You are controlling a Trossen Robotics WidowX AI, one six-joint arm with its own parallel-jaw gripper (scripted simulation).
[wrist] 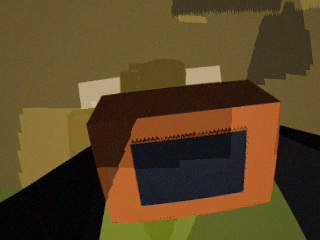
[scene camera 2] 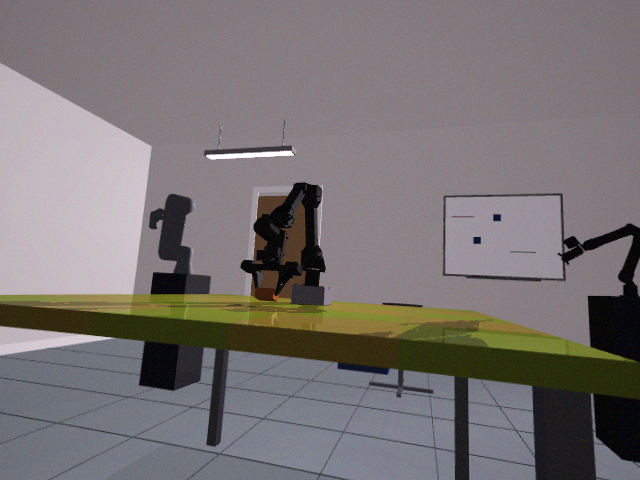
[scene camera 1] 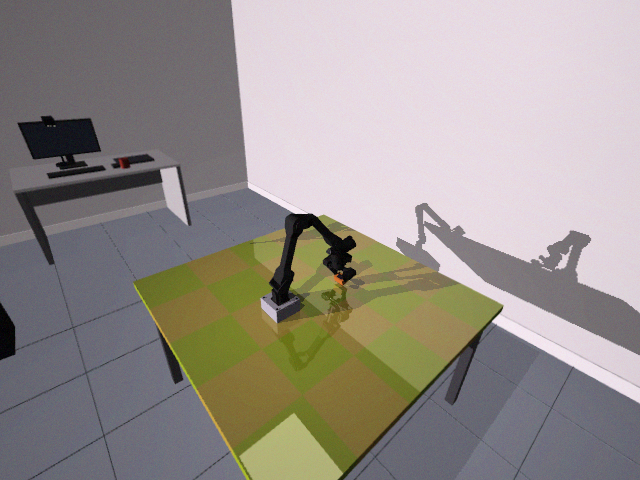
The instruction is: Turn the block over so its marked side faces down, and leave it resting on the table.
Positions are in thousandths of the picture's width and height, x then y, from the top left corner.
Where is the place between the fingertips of my gripper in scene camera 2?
At 416,614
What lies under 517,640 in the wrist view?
A block.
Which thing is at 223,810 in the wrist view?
My gripper.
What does my gripper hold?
A block.
